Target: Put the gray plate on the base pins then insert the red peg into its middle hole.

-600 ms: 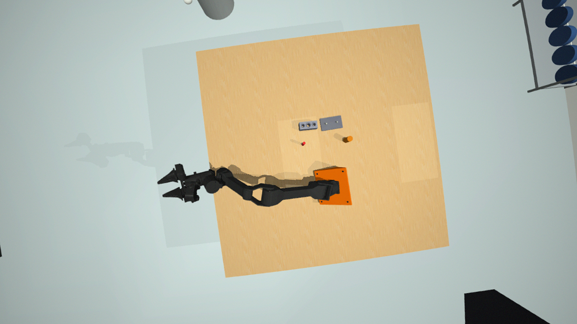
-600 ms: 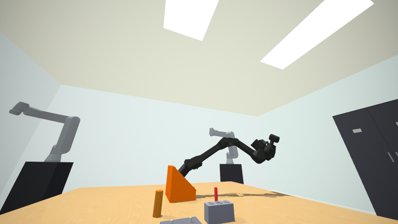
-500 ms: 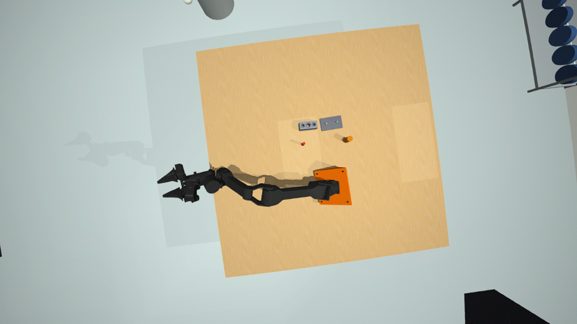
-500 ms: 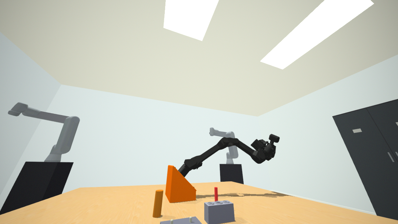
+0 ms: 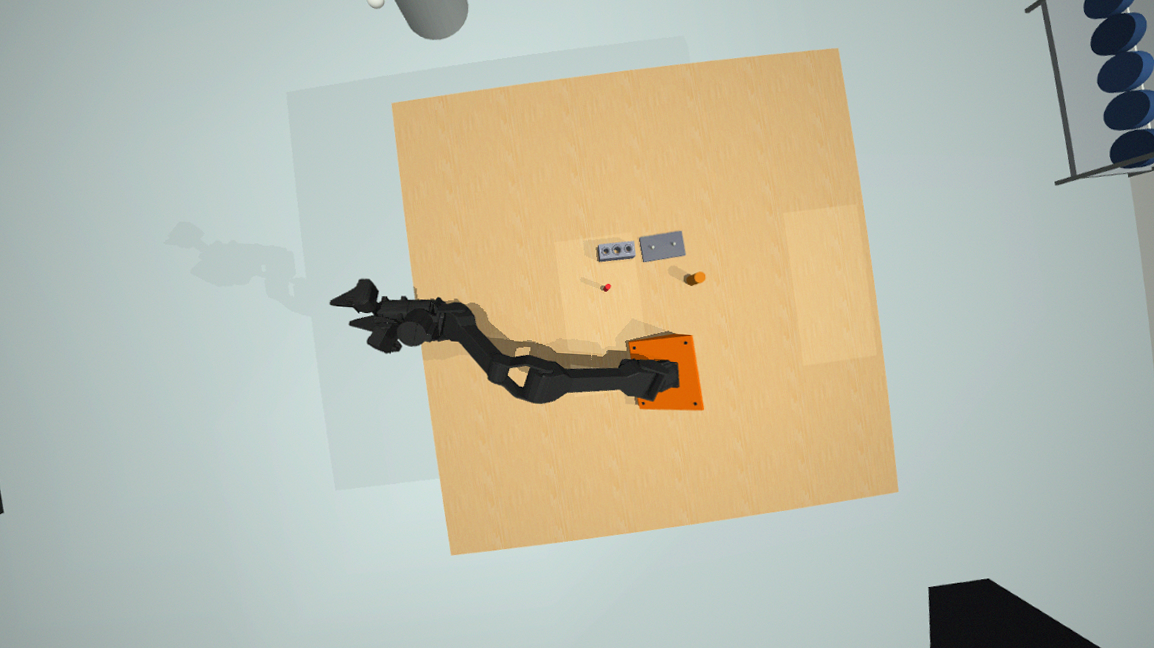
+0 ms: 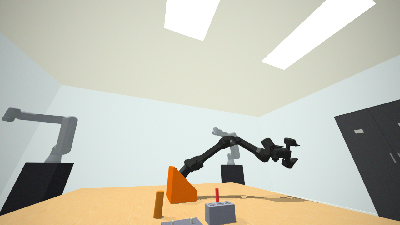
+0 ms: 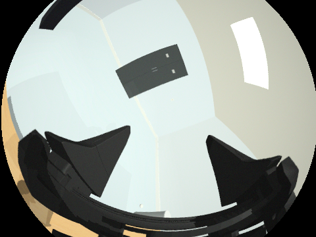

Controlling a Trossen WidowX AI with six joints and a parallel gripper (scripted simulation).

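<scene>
Right now the gray plate is 12 cm ahead of my gripper tip, 64 cm to the right of it and 22 cm below it. From my gripper tip the other things lie so: gray base 13 cm ahead, 77 cm to the right, 25 cm below; then orange cylinder 3 cm ahead, 84 cm to the right, 21 cm below; then red peg 2 cm ahead, 60 cm to the right, 21 cm below.
</scene>
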